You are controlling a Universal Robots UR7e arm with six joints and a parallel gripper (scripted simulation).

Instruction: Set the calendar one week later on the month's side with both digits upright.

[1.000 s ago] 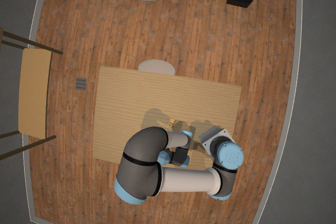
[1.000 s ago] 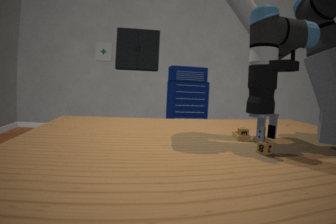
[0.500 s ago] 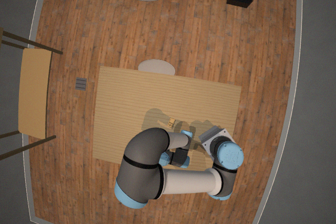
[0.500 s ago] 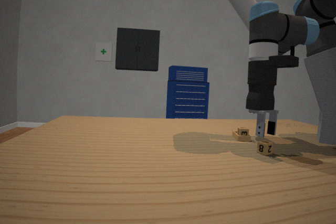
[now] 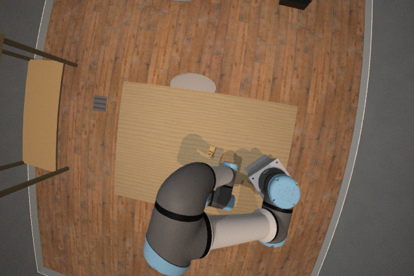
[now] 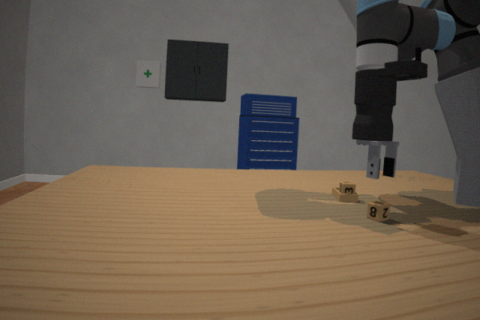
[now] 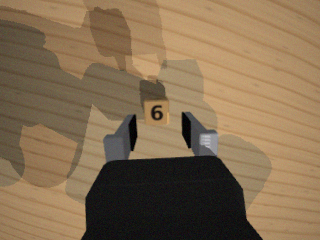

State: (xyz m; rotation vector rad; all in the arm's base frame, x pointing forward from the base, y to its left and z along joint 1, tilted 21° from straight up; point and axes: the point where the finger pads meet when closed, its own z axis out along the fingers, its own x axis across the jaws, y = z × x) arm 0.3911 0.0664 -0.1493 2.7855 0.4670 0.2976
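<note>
Now: the wooden date cube 8 cm below my hand. From my hand the other things lie so: wooden calendar tray 15 cm to the right, 9 cm below, 2 cm behind.
</note>
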